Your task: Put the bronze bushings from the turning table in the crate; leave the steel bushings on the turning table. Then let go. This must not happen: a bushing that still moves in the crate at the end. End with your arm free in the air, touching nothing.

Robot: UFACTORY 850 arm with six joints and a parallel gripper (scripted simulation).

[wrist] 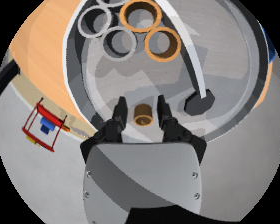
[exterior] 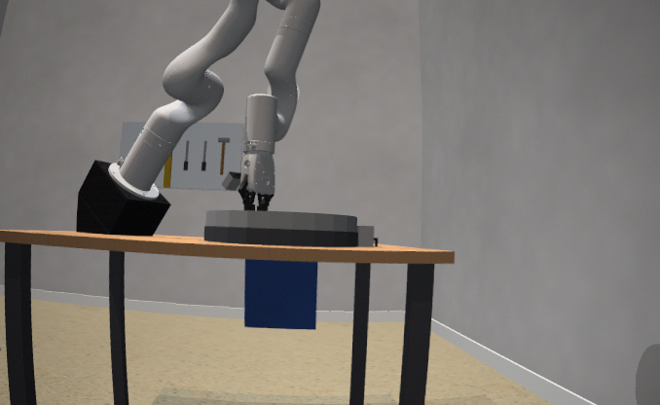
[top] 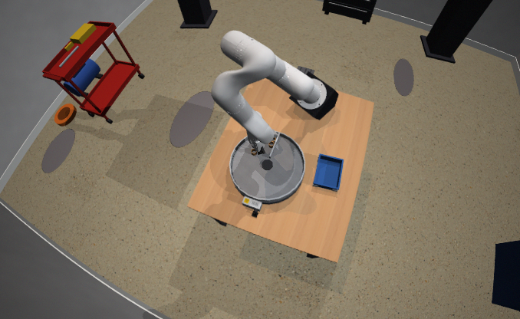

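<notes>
Now: hand 60 mm short of the blue crate, 420 mm to the right of it and 50 mm above it. Round my hand: grey turning table (80 mm ahead, 70 mm to the left, 30 mm below).
</notes>
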